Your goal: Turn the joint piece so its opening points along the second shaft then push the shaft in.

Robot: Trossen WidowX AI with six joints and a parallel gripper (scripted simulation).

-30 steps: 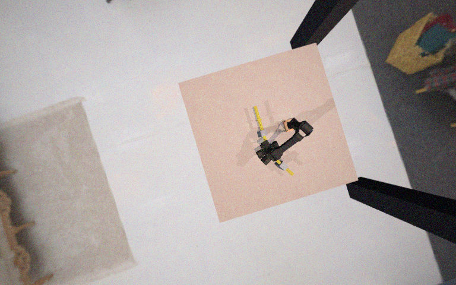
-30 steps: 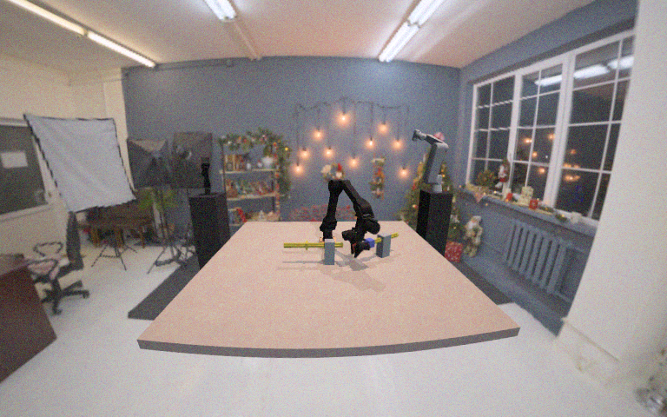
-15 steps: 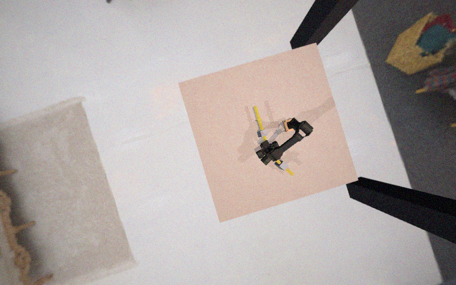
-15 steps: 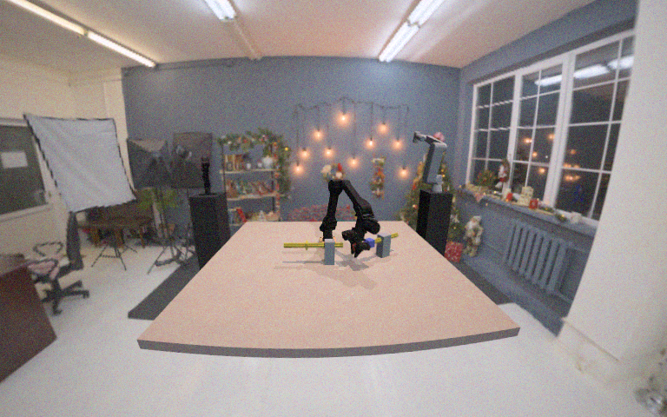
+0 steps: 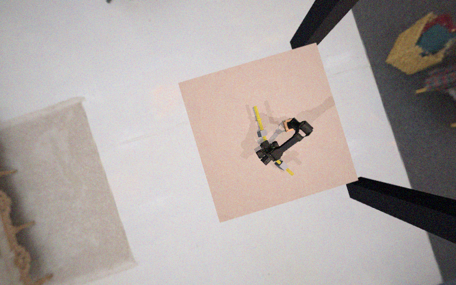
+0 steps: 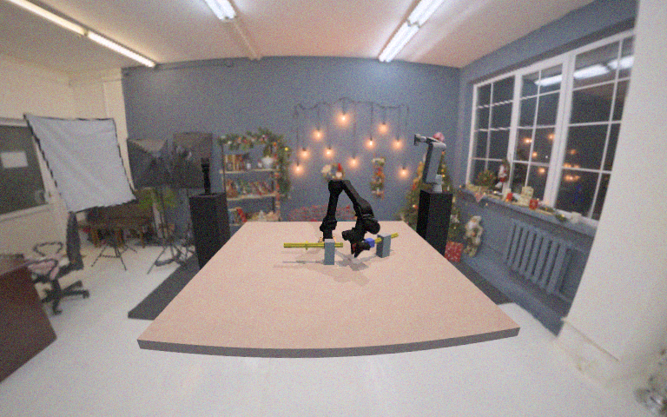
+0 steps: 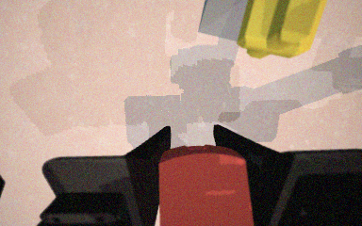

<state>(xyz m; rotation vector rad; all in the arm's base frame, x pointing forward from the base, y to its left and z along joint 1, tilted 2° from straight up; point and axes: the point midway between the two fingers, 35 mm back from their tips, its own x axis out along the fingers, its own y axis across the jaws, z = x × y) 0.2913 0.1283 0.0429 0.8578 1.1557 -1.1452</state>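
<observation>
Right now the red joint piece is 10 mm behind my gripper tip, 20 mm to the left of it and 50 mm above it.
</observation>
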